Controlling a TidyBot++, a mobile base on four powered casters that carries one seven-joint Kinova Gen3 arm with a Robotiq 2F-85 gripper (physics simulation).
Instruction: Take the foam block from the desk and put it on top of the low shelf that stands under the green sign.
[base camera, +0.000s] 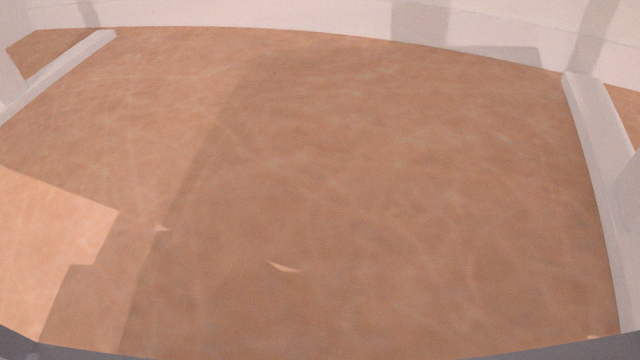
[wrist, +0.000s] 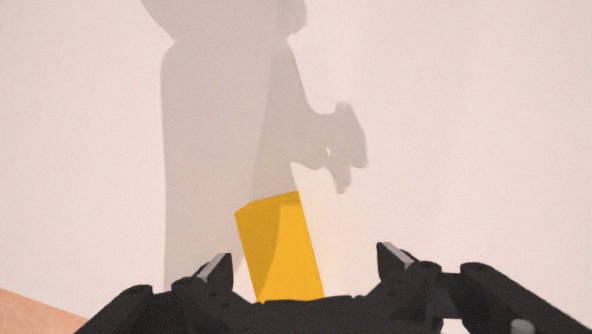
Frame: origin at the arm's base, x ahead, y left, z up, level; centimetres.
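Where they show: gripper, between the fingertips: (wrist: 304, 264).
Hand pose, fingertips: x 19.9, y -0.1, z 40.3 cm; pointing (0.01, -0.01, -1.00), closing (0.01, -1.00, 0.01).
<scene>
After its pixels a point has its place.
The yellow foam block (wrist: 286, 250) @[z 38.1, x 20.1, y 1.0 cm] lies on the pale desk top (wrist: 475, 150) @[z 32.1, x 26.4, y -16.8 cm] in the wrist view, low and a little left of the middle. Its near end is hidden behind the gripper's body. My gripper (wrist: 304, 264) @[z 40.3, x 19.9, y -0.1 cm] is open, with one fingertip on each side of the block in this view. The block is nearer to the left finger, and gaps show between it and both fingers. The low shelf and the green sign do not show in either view.
In the base camera view, pale foot bars, one at the left (base camera: 65, 67) @[z -38.4, x 84.7, y 69.4 cm] and one at the right (base camera: 595, 150), lie on the brown floor (base camera: 350, 200) @[z -39.9, x 38.3, y -2.4 cm]. A pale wall (base camera: 300, 15) @[z -36.0, x 90.2, y 6.0 cm] runs across the back. Arm shadows fall across the desk top.
</scene>
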